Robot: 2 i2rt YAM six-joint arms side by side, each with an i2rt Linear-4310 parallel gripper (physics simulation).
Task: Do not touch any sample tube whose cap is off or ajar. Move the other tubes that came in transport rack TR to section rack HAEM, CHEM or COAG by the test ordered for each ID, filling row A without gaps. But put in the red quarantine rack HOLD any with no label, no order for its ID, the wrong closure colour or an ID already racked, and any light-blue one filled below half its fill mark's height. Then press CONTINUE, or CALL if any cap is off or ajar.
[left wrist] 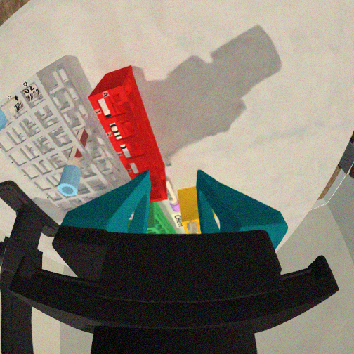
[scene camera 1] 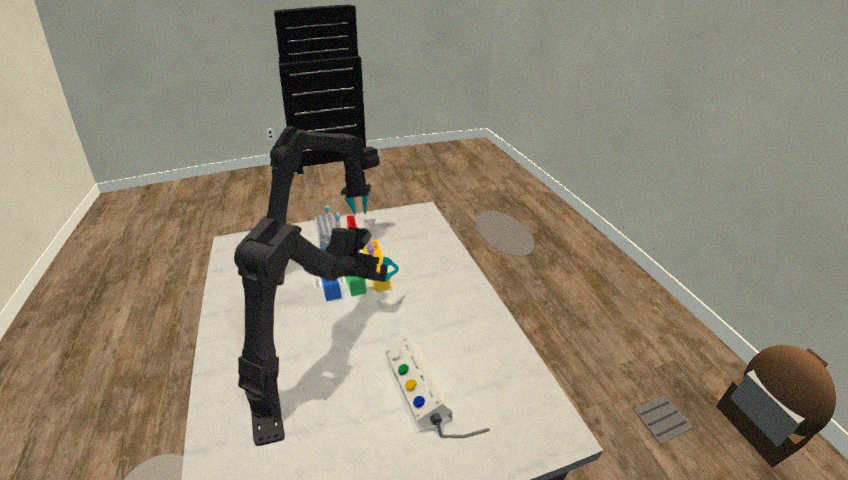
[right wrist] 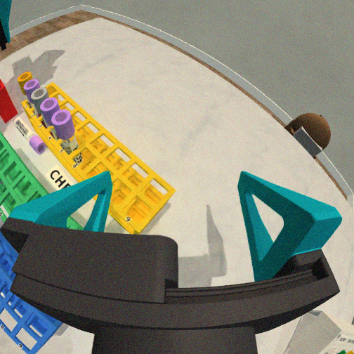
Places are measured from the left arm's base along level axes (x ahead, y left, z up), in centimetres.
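Pixels of known places: left gripper, fingertip midpoint: (scene camera 1: 360, 214); right gripper, fingertip midpoint: (scene camera 1: 386, 266); right arm's base, link origin: (scene camera 1: 266, 408).
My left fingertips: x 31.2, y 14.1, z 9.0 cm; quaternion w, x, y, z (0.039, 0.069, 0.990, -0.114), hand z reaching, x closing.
Behind a point stands the place of what it marks.
My left gripper (scene camera 1: 360, 212) {y 14.1, x 31.2, z 9.0 cm} (left wrist: 173, 177) is partly open and empty, above the far end of the racks. My right gripper (scene camera 1: 393, 269) {y -18.0, x 36.5, z 8.4 cm} (right wrist: 174, 178) is wide open and empty, beside the yellow rack (right wrist: 162, 192). The pale transport rack (left wrist: 71, 67) holds a light-blue-capped tube (left wrist: 69, 180) with dark red contents; another light-blue cap (left wrist: 2, 119) is cut off at the left edge. The red rack (left wrist: 111, 82) stands beside it. The yellow rack holds a row of orange, purple and grey caps, including a purple one (right wrist: 62, 120). A purple-capped tube (right wrist: 37, 144) lies flat between the green and yellow racks. Tube IDs are unreadable.
The green rack (scene camera 1: 357, 286) {y -19.4, x 27.2, z 3.4 cm} and blue rack (scene camera 1: 332, 290) {y -20.2, x 19.6, z 3.6 cm} stand beside the yellow one. A button box (scene camera 1: 428, 386) {y -63.5, x 39.6, z 8.0 cm} with white, green, yellow and blue buttons and a cable lies nearer the front. The right arm's forearm covers part of the racks in the scene view.
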